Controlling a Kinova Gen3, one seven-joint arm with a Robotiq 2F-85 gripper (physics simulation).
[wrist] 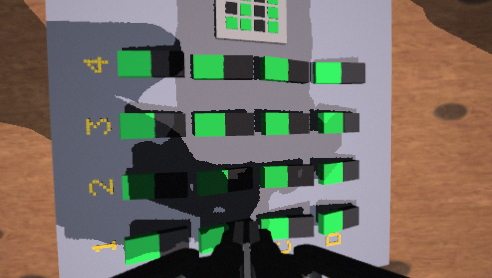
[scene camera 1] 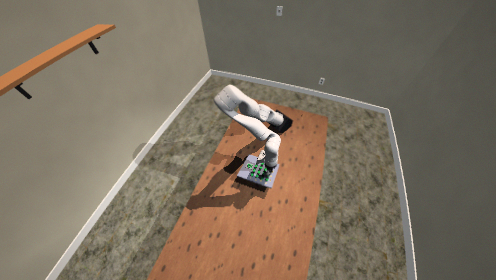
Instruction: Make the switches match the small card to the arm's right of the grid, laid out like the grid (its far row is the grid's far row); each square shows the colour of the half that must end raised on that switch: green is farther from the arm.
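Note:
A pale switch board (scene camera 1: 245,177) (wrist: 372,175) lies on the wooden surface. In the wrist view its rocker switches stand in rows numbered 1 to 4, each with its green half left and dark half right. Exact tilts are hard to judge. The card (scene camera 1: 249,165) (wrist: 251,36) is cut off at the top of the wrist view. Its lowest row reads green, green, dark, green; the row above reads dark, green, dark, green. My gripper (wrist: 247,237) is shut and empty, its tips overlapping the dark half of the row 1 switch (wrist: 212,239) second from left; contact cannot be told.
The arm (scene camera 1: 271,150) reaches over the board and hides part of it in the scene view. Arm shadows darken the left and middle switches. The wooden surface (scene camera 1: 260,225) extends around the board. A wall shelf (scene camera 1: 55,56) is far to the left.

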